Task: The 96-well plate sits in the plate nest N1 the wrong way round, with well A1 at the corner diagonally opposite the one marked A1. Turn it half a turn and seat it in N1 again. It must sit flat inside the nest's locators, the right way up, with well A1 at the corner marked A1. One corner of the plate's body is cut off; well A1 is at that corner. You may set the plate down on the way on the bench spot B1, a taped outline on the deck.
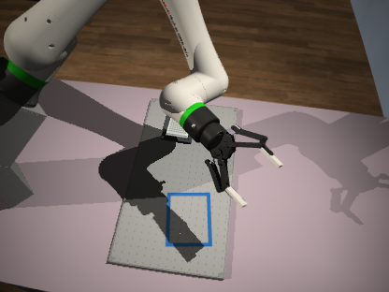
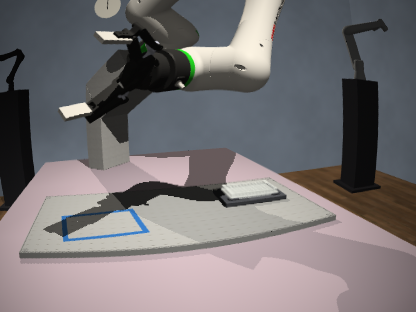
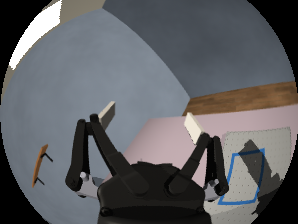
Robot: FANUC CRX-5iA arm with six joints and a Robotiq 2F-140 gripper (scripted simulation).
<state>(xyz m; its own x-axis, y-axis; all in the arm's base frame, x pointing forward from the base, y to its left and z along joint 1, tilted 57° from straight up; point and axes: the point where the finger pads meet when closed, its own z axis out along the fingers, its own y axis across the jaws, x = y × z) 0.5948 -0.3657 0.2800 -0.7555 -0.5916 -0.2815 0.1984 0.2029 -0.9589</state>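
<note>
Now: the white 96-well plate 32 cm behind my hand, 35 cm to the left of it and 29 cm below it. The rest, counted from my hand: dark plate nest N1: 32 cm behind, 35 cm to the left, 31 cm below.
</note>
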